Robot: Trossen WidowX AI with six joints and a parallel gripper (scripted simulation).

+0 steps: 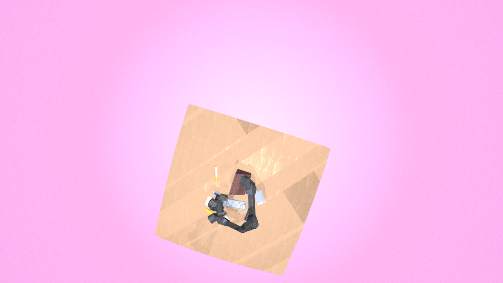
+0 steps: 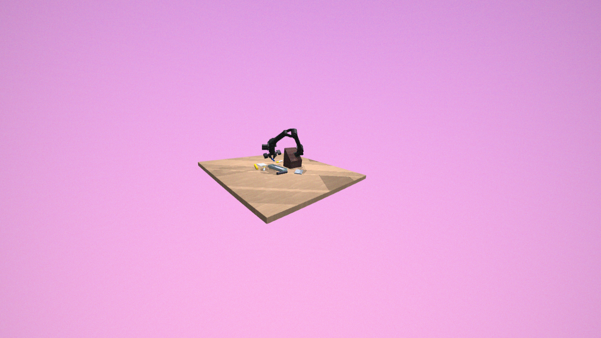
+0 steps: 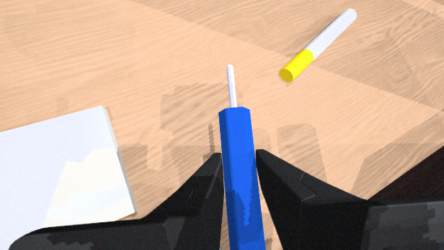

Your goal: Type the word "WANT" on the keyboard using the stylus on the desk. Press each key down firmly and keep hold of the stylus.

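Now: gripper tip 10 mm past the blue stylus and 10 mm to the left of it. Round my gripper tip: white pad 110 mm ahead, 50 mm to the right, 60 mm below; then dark pen 120 mm ahead, 290 mm to the left, 50 mm below; then grey card 60 mm behind, 350 mm to the left, 60 mm below.
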